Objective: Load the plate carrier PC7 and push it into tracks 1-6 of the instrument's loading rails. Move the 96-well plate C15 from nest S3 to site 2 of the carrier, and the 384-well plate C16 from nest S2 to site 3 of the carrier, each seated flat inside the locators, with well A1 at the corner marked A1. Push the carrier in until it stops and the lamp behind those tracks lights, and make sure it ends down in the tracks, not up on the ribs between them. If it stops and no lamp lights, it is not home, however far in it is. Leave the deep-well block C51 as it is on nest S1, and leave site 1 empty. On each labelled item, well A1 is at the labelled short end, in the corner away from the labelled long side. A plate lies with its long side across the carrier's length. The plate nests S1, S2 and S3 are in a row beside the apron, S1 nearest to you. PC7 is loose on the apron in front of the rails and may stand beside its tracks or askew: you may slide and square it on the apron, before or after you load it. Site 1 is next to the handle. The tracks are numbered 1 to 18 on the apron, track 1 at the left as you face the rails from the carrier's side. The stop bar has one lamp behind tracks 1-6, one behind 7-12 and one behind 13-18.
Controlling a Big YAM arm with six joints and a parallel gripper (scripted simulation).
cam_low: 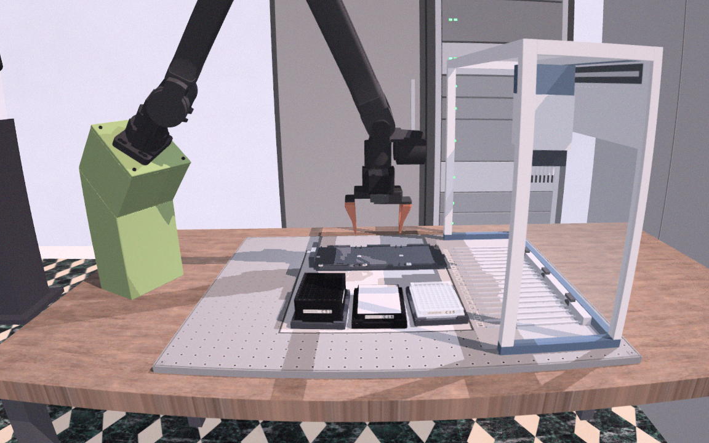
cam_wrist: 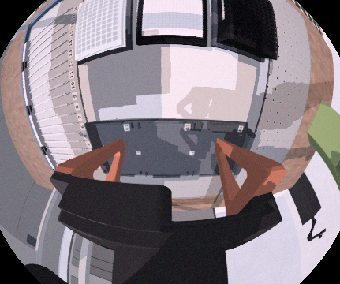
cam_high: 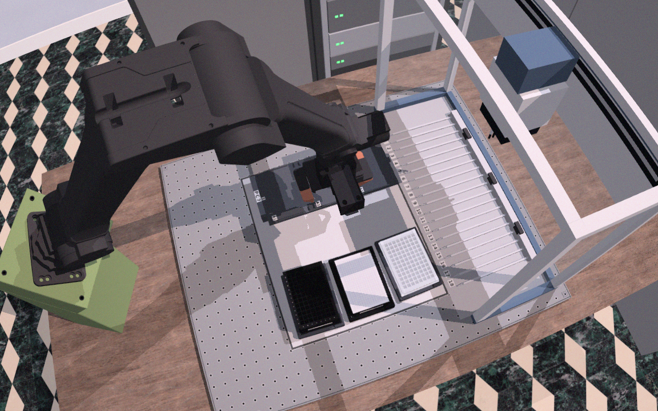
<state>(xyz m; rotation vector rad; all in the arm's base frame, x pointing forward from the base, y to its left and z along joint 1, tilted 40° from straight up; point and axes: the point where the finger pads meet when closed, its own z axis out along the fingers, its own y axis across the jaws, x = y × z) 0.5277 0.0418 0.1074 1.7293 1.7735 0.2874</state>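
The nest S2 is 20 mm behind my hand, 180 mm to the right of it and 100 mm below it. From my hand the other things lie so: white 96-well plate C15 (90 mm ahead, 180 mm to the right, 90 mm below); dark carrier PC7 (10 mm ahead, 80 mm to the left, 90 mm below); nest S3 (90 mm ahead, 180 mm to the right, 100 mm below).
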